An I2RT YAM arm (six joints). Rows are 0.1 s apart.
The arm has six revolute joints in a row. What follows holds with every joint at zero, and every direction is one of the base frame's.
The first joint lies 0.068 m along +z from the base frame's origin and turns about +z.
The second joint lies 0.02 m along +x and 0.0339 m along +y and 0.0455 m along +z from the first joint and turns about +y.
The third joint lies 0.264 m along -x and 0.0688 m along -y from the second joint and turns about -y.
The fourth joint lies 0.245 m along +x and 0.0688 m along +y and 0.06 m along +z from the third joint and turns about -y.
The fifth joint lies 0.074 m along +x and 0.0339 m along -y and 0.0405 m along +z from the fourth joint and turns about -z.
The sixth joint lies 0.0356 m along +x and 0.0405 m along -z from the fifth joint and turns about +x.
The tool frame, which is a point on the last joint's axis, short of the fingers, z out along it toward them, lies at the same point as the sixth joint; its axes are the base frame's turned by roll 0, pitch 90 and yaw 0 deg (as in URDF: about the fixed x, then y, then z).
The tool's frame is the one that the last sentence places.
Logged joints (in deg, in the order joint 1, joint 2, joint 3, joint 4, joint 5, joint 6), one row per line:
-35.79, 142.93, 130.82, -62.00, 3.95, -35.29
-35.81, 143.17, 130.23, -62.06, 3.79, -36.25
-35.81, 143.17, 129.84, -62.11, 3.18, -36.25
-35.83, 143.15, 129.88, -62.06, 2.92, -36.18
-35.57, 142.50, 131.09, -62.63, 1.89, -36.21
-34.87, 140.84, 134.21, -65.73, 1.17, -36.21
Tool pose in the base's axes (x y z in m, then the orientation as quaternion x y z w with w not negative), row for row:
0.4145, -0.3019, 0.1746, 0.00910, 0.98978, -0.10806, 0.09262
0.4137, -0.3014, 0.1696, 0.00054, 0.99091, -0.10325, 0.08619
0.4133, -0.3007, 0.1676, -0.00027, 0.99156, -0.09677, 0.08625
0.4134, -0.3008, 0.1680, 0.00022, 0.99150, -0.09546, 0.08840
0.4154, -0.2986, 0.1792, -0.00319, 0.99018, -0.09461, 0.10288
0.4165, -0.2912, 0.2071, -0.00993, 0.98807, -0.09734, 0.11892
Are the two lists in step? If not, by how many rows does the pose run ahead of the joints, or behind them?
They are in step.
